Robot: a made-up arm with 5 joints. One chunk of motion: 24 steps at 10 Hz.
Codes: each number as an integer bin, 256 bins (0 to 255) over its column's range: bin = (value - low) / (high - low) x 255, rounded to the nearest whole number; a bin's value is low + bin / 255 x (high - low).
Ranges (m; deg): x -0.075..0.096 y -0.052..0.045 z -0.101..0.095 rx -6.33..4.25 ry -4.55..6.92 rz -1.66..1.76
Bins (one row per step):
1: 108 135 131 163 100 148
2: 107 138 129 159 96 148
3: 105 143 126 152 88 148
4: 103 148 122 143 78 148
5: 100 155 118 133 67 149
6: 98 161 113 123 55 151
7: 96 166 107 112 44 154
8: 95 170 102 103 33 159
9: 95 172 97 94 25 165
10: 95 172 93 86 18 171
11: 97 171 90 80 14 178
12: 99 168 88 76 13 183
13: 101 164 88 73 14 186
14: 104 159 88 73 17 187
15: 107 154 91 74 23 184
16: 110 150 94 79 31 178
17: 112 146 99 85 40 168
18: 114 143 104 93 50 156
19: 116 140 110 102 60 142
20: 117 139 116 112 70 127
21: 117 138 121 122 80 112
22: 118 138 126 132 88 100
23: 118 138 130 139 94 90
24: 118 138 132 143 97 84
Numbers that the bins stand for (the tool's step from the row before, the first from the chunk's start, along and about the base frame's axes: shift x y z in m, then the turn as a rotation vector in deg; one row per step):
1: -0.00258 -0.00065 -0.00031 0.433 -0.052 0.325
2: -0.00325 0.00049 -0.00185 0.267 -0.232 0.325
3: -0.00459 0.00240 -0.00415 -0.023 -0.592 0.325
4: -0.00593 0.00430 -0.00723 -0.397 -1.042 0.325
5: -0.00794 0.00696 -0.01030 -0.812 -1.536 0.338
6: -0.00928 0.00924 -0.01415 -1.227 -2.076 0.365
7: -0.01062 0.01115 -0.01876 -1.683 -2.571 0.405
8: -0.01129 0.01267 -0.02260 -2.057 -3.066 0.472
9: -0.01129 0.01343 -0.02644 -2.430 -3.425 0.553
10: -0.01129 0.01343 -0.02952 -2.762 -3.740 0.633
11: -0.00995 0.01305 -0.03182 -3.011 -3.920 0.727
12: -0.00861 0.01191 -0.03336 -3.177 -3.965 0.794
13: -0.00727 0.01038 -0.03336 -3.301 -3.920 0.835
14: -0.00526 0.00848 -0.03336 -3.301 -3.785 0.848
15: -0.00325 0.00658 -0.03105 -3.260 -3.515 0.808
16: -0.00124 0.00506 -0.02875 -3.052 -3.156 0.727
17: 0.00011 0.00354 -0.02491 -2.803 -2.751 0.593
18: 0.00145 0.00240 -0.02106 -2.471 -2.301 0.432
19: 0.00279 0.00125 -0.01645 -2.098 -1.851 0.244
20: 0.00346 0.00087 -0.01184 -1.683 -1.401 0.043
21: 0.00346 0.00049 -0.00800 -1.268 -0.952 -0.158
22: 0.00413 0.00049 -0.00415 -0.853 -0.592 -0.319
23: 0.00413 0.00049 -0.00108 -0.563 -0.322 -0.453
24: 0.00413 0.00049 0.00046 -0.397 -0.187 -0.533

